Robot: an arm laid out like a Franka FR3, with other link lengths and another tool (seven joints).
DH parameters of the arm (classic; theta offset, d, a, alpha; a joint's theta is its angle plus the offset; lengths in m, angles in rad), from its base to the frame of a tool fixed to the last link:
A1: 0 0.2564 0 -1.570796
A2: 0 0 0 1.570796
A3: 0 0.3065 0.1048 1.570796
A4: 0 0 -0.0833 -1.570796
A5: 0 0.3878 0 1.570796
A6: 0 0 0.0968 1.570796
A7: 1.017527 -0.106 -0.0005 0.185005
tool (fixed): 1.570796 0.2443 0 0
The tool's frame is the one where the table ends.
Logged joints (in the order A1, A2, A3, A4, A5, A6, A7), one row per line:
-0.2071 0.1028 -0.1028 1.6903 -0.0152 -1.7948 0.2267
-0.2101 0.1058 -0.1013 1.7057 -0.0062 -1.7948 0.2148
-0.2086 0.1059 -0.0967 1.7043 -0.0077 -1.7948 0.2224
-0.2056 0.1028 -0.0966 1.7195 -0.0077 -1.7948 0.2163
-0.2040 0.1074 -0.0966 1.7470 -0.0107 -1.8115 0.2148
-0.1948 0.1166 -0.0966 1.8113 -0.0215 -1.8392 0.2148
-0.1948 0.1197 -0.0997 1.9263 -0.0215 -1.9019 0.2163
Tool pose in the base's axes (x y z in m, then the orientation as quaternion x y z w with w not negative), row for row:
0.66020 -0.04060 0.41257 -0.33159 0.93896 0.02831 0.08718
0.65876 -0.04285 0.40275 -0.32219 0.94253 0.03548 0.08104
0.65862 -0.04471 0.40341 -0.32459 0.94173 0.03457 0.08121
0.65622 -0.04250 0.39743 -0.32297 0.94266 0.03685 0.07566
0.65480 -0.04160 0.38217 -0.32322 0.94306 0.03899 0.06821
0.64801 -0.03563 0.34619 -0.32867 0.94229 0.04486 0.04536
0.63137 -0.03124 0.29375 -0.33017 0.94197 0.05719 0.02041
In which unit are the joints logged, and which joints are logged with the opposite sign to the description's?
The joints are logged in radians. Opposite sign: A3, A4, A6, A7.
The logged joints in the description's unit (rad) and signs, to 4 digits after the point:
-0.2071 0.1028 0.1028 -1.6903 -0.0152 1.7948 -0.2267
-0.2101 0.1058 0.1013 -1.7057 -0.0062 1.7948 -0.2148
-0.2086 0.1059 0.0967 -1.7043 -0.0077 1.7948 -0.2224
-0.2056 0.1028 0.0966 -1.7195 -0.0077 1.7948 -0.2163
-0.2040 0.1074 0.0966 -1.7470 -0.0107 1.8115 -0.2148
-0.1948 0.1166 0.0966 -1.8113 -0.0215 1.8392 -0.2148
-0.1948 0.1197 0.0997 -1.9263 -0.0215 1.9019 -0.2163

